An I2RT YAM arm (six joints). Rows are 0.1 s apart.
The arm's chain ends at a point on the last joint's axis. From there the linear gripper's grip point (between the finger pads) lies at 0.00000 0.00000 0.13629 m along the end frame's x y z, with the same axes.
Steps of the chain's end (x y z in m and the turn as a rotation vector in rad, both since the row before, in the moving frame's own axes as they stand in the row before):
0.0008 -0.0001 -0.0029 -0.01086 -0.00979 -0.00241
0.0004 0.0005 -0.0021 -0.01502 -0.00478 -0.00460
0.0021 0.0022 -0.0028 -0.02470 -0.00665 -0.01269
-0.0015 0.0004 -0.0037 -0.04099 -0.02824 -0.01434
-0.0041 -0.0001 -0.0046 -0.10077 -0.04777 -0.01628
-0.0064 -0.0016 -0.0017 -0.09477 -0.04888 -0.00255
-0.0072 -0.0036 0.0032 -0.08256 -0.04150 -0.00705
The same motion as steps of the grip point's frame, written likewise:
-0.0005 0.0014 -0.0029 -0.01086 -0.00979 -0.00241
-0.0002 0.0025 -0.0021 -0.01502 -0.00478 -0.00460
0.0012 0.0056 -0.0028 -0.02470 -0.00665 -0.01269
-0.0053 0.0060 -0.0039 -0.04099 -0.02824 -0.01434
-0.0105 0.0137 -0.0054 -0.10077 -0.04777 -0.01628
-0.0130 0.0113 -0.0025 -0.09477 -0.04888 -0.00255
-0.0128 0.0077 0.0026 -0.08256 -0.04150 -0.00705

